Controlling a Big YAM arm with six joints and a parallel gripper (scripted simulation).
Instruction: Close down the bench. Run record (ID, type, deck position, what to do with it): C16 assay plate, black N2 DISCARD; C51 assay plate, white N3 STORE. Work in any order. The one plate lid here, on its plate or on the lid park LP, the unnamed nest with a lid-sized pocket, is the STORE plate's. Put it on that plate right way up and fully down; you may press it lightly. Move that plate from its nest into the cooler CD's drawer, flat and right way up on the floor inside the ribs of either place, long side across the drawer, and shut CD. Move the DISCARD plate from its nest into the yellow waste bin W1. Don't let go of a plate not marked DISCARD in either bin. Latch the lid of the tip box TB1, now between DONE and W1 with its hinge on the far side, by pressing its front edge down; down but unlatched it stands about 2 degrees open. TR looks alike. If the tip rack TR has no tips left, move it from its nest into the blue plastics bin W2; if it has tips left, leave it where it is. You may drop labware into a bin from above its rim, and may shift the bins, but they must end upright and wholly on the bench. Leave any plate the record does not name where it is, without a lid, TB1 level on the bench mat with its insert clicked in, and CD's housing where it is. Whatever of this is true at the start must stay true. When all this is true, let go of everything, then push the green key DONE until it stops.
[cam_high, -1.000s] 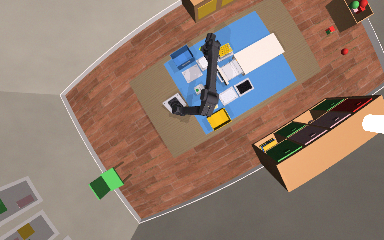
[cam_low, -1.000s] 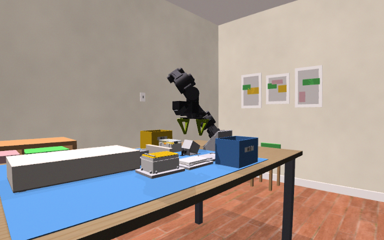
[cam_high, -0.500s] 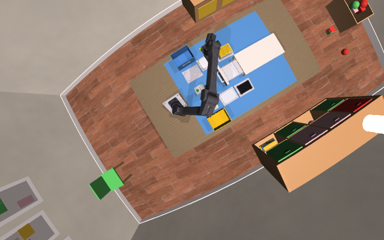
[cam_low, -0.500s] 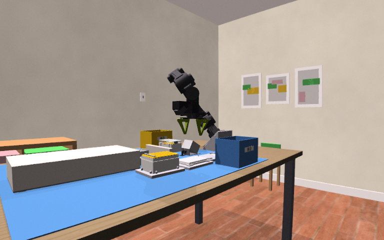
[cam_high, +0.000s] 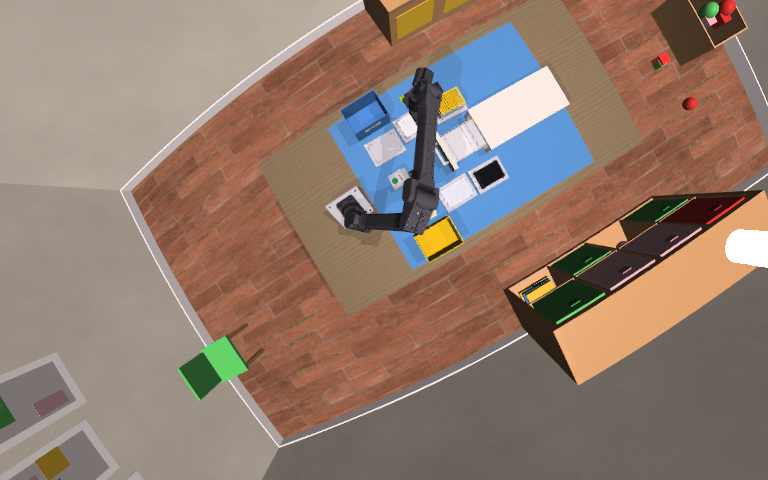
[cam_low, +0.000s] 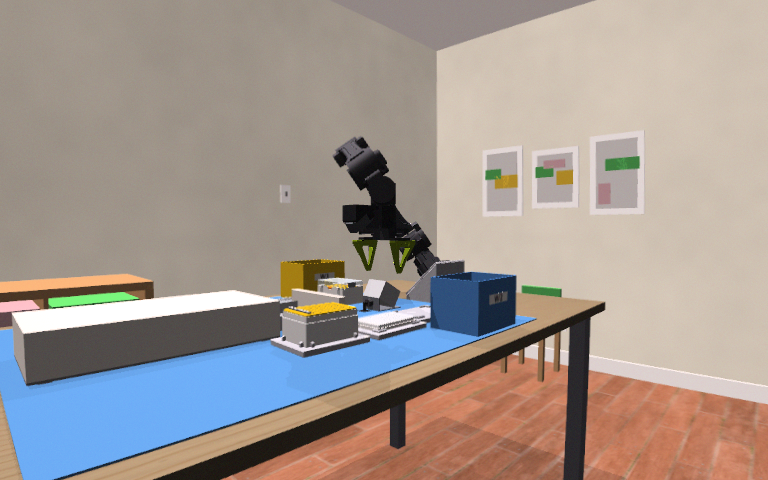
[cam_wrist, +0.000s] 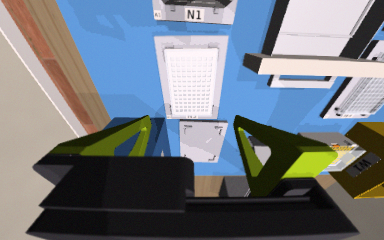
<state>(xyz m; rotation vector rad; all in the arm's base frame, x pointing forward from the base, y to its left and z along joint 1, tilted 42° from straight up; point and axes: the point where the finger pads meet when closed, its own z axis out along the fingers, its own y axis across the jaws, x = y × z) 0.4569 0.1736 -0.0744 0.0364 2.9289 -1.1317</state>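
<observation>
Now: the plate lid 12 cm below my hand. Also, from my hand: tip rack TR: 17 cm ahead, 2 cm to the right, 9 cm below; then nest label N1: 10 cm ahead, 13 cm below; then white plate: 12 cm below.
</observation>
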